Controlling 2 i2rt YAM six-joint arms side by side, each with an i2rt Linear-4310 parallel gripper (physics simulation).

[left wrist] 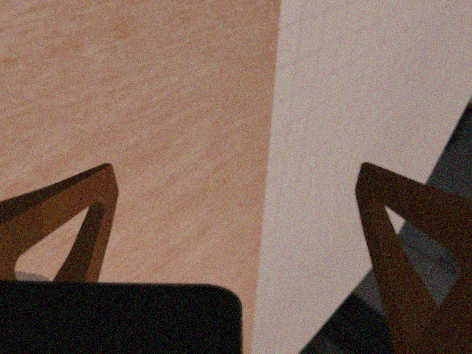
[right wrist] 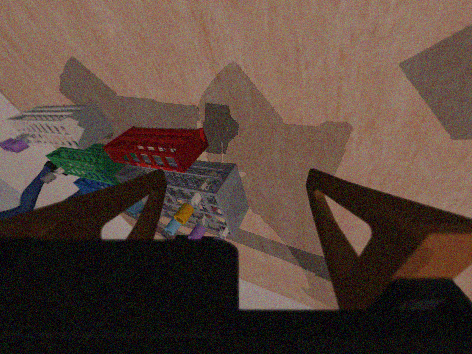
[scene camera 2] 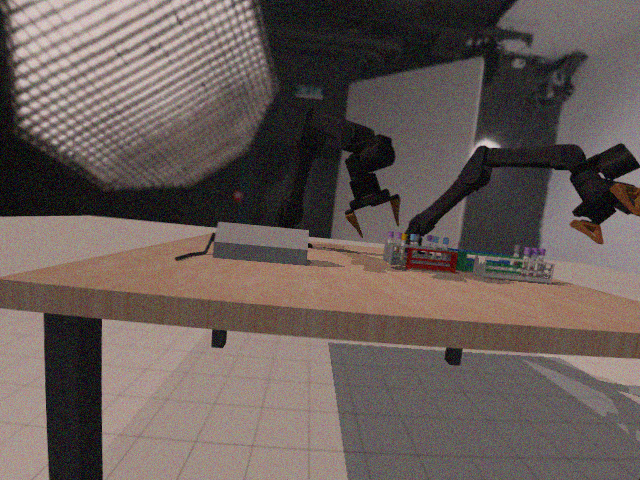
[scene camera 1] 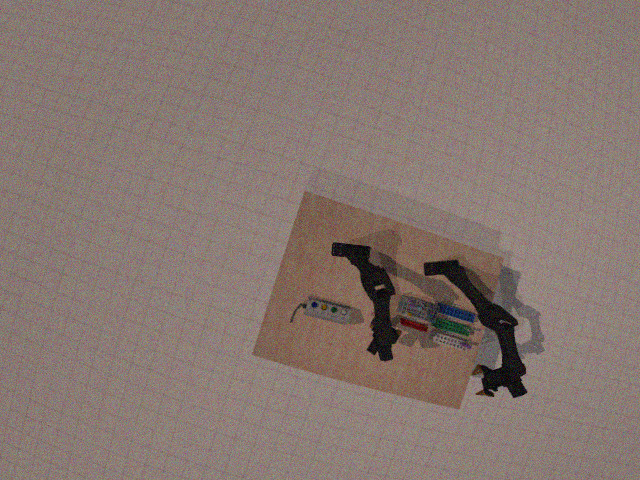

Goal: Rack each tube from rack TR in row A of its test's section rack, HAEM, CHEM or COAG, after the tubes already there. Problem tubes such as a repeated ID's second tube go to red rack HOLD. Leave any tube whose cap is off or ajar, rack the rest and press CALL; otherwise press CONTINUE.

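Frame: origin at the left arm's base, x right, y ahead, z up, level; metres.
Seen in the pictures: left gripper, fingertip midpoint: (left wrist: 236,176) (scene camera 2: 618,230) (scene camera 1: 474,384); right gripper, fingertip midpoint: (right wrist: 236,177) (scene camera 2: 380,231); left arm's base, origin of the base link: (scene camera 1: 441,267); right arm's base, origin of the base link: (scene camera 1: 350,250).
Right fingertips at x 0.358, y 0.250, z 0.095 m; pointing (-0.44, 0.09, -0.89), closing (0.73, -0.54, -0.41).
Offsets run from my right fingertips to a thing's top centre. "spot": to the spot under its first point.
The grey tube rack (scene camera 1: 416,308) (right wrist: 235,200) holds several tubes; a yellow cap @(spot: dz -0.012, dx -0.117, dy -0.035 m) (scene camera 2: 404,237) (right wrist: 183,213), a purple cap (scene camera 2: 391,235) (right wrist: 197,231) and light blue caps show. Labels are unreadable. The red rack @(dz -0.038, dx -0.163, dy +0.034 m) (scene camera 1: 413,324) (scene camera 2: 431,268) (right wrist: 170,136) stands beside it. The blue rack @(dz -0.038, dx -0.408, dy -0.001 m) (scene camera 1: 456,312), green rack @(dz -0.038, dx -0.375, dy +0.070 m) (scene camera 1: 452,326) (right wrist: 82,162) and white rack @(dz -0.038, dx -0.356, dy +0.146 m) (scene camera 1: 451,342) lie right of these; purple-capped tubes @(spot: dz -0.013, dx -0.393, dy +0.157 m) (scene camera 2: 527,251) stand in the white one. My right gripper (scene camera 2: 379,230) (right wrist: 236,177) is open and empty above the table near the grey rack. My left gripper (scene camera 1: 476,382) (left wrist: 236,176) is open and empty beyond the table edge.
A grey button box @(dz -0.011, dx +0.287, dy -0.087 m) (scene camera 1: 330,316) (scene camera 2: 261,243) with blue, yellow, green and white buttons and a cable stands left of the right arm. The left arm (scene camera 1: 509,343) reaches past the table's right edge. A blue-clad limb (right wrist: 32,190) shows beyond the racks in the right wrist view.
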